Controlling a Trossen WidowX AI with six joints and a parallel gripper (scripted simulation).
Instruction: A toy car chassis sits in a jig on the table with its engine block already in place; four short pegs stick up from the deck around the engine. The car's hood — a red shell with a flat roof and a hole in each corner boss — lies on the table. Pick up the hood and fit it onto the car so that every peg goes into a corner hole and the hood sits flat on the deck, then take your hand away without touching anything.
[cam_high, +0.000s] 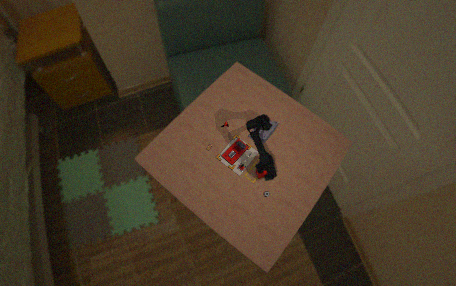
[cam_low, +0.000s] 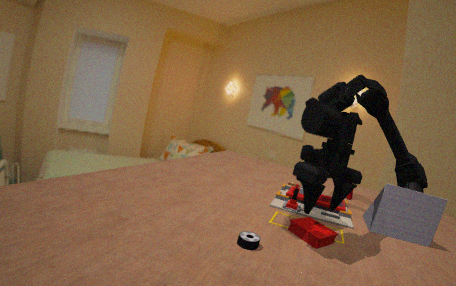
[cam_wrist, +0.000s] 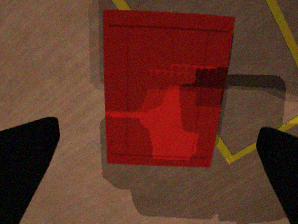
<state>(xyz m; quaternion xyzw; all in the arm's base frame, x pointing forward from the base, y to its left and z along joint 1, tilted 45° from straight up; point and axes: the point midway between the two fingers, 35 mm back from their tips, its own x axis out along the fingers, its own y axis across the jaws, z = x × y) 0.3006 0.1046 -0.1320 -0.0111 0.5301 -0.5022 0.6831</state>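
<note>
Right now my gripper tip is 5 cm above the red hood. Round my gripper tip: black wheel (12 cm ahead, 11 cm to the left, 5 cm below).
</note>
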